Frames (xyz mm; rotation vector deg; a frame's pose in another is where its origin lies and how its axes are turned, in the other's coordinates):
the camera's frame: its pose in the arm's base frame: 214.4 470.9 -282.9 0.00 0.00 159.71
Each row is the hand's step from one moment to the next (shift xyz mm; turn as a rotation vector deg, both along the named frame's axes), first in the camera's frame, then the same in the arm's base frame.
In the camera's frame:
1: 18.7 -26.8 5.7 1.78 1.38 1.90
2: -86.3 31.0 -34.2 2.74 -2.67 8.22
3: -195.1 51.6 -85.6 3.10 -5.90 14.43
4: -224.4 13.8 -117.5 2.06 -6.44 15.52
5: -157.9 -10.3 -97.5 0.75 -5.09 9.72
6: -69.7 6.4 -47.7 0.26 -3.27 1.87
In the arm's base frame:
1: -8.2 31.6 5.7 -2.15 -0.68 1.90
2: 70.2 -59.0 -34.2 -1.64 3.45 8.22
3: 165.1 -116.1 -85.6 -0.86 6.61 14.43
4: 205.7 -90.8 -117.5 0.30 6.75 15.52
5: 151.7 -45.1 -97.5 1.06 5.03 9.72
6: 63.2 -30.2 -47.7 0.89 3.16 1.87

